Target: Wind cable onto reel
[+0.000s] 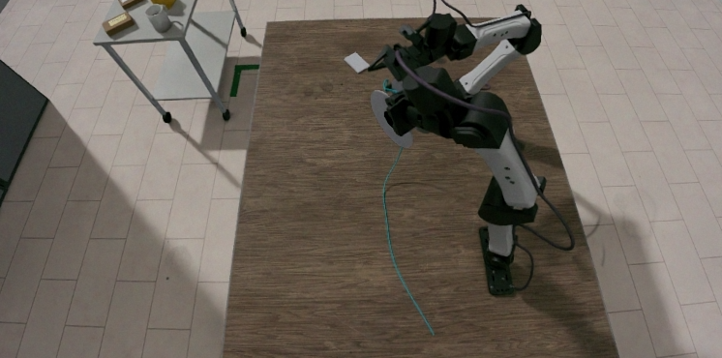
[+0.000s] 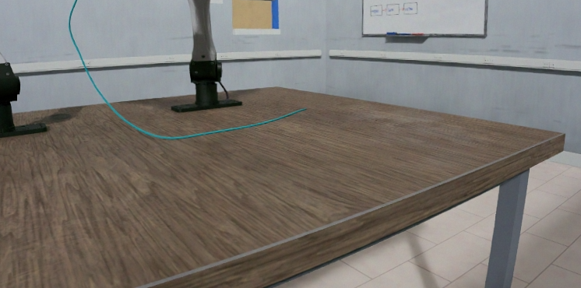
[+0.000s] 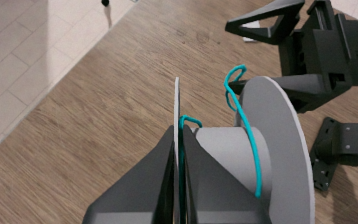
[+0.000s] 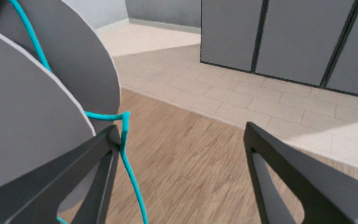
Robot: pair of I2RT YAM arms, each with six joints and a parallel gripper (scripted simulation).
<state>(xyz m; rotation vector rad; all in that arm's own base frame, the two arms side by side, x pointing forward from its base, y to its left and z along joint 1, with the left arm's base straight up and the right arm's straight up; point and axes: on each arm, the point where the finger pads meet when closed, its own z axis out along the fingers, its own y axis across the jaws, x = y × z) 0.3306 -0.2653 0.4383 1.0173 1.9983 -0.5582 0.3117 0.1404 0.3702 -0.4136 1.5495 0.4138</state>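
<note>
Right now the grey reel is 12 cm to the left of my right hand, 4 cm behind it and 1 cm above it. Round my right hand: white card: 40 cm to the right, 37 cm below, 3 cm ahead.
The grey reel lies 30 mm behind my left hand, 10 mm to the right of it and 60 mm below it. The rest, counted from my left hand: white card: 30 mm ahead, 520 mm to the right, 440 mm below.
</note>
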